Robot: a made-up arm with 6 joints. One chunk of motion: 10 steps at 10 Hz.
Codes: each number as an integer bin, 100 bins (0 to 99) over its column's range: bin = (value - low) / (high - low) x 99, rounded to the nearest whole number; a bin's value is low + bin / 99 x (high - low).
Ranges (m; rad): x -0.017..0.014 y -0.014..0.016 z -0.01..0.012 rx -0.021..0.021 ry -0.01..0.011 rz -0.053..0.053
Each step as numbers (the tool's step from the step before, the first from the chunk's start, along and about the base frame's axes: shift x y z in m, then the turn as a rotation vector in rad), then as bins.
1 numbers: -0.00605 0.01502 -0.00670 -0.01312 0.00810 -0.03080
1 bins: 35 96 15 19 85 21
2 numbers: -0.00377 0.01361 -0.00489 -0.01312 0.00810 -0.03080
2 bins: 42 91 23 19 85 21
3 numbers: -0.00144 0.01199 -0.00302 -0.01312 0.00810 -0.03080
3 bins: 50 86 31 19 85 21
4 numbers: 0.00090 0.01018 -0.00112 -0.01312 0.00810 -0.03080
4 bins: 57 80 40 19 85 21
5 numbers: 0.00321 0.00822 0.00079 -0.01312 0.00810 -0.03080
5 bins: 65 73 49 19 85 21
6 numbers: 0.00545 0.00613 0.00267 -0.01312 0.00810 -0.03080
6 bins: 72 66 57 19 85 21
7 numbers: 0.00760 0.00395 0.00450 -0.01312 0.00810 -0.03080
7 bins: 79 59 65 19 85 21
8 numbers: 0.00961 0.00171 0.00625 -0.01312 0.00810 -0.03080
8 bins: 85 52 73 19 85 21
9 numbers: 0.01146 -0.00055 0.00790 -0.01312 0.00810 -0.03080
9 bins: 91 44 81 19 85 21
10 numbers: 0.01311 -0.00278 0.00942 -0.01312 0.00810 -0.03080
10 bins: 96 37 87 19 85 21
